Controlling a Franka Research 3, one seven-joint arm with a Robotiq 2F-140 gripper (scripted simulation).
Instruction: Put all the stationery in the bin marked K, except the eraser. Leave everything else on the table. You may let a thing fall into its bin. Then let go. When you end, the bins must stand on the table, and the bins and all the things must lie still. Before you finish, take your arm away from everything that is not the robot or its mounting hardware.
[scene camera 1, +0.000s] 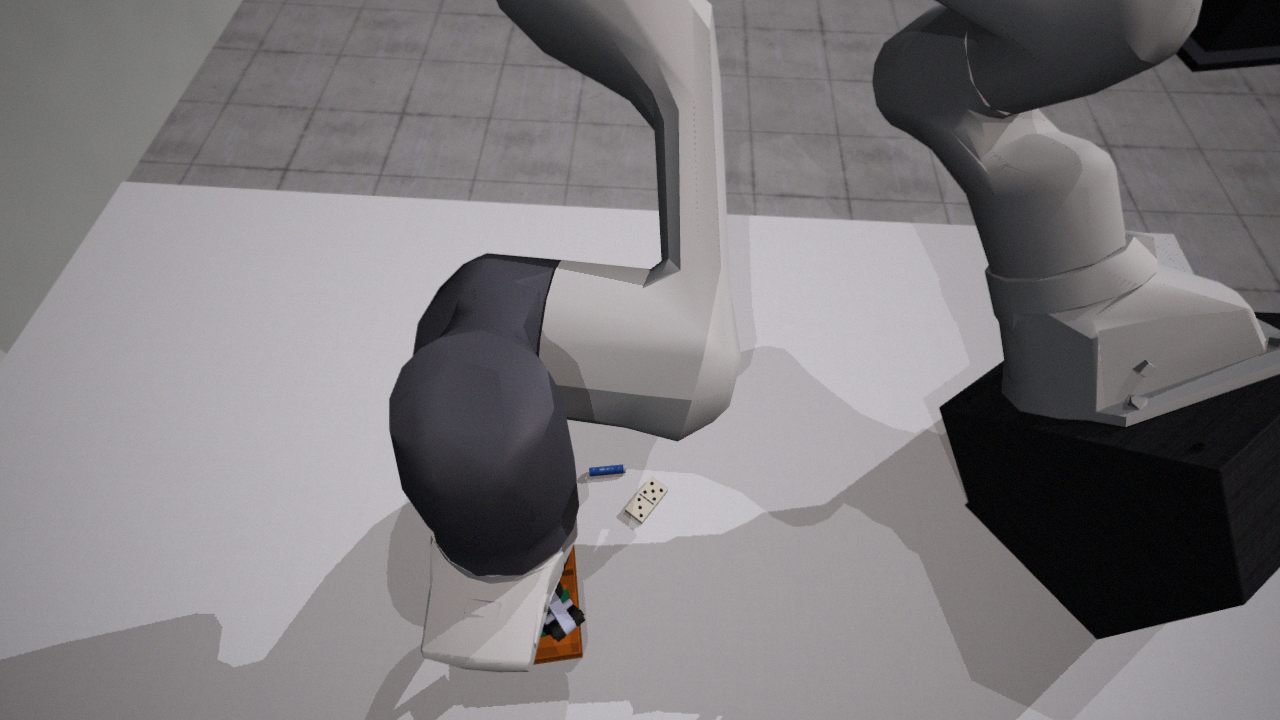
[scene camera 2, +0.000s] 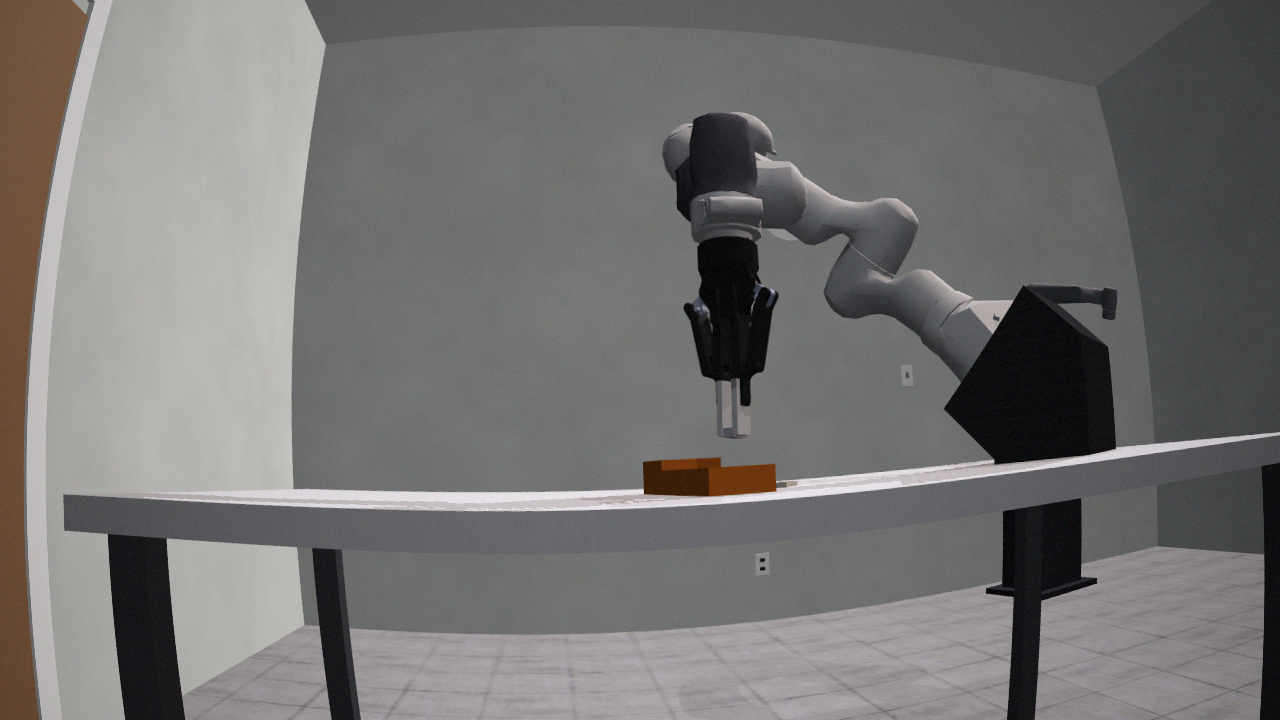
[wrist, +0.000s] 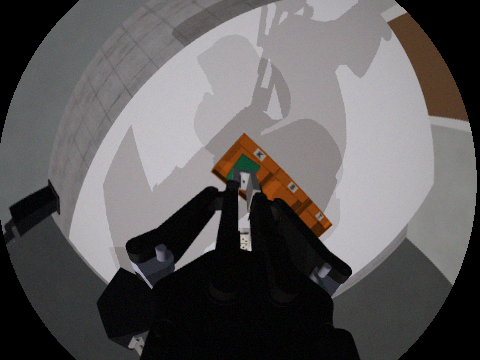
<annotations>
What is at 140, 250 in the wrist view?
The gripper.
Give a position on a white domino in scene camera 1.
650, 495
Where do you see the gripper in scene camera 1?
540, 608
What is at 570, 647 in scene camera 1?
A tray.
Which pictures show the gripper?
Scene camera 1, scene camera 2 and the wrist view: all of them.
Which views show the tray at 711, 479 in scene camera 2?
Scene camera 1, scene camera 2 and the wrist view: all of them.
</annotations>
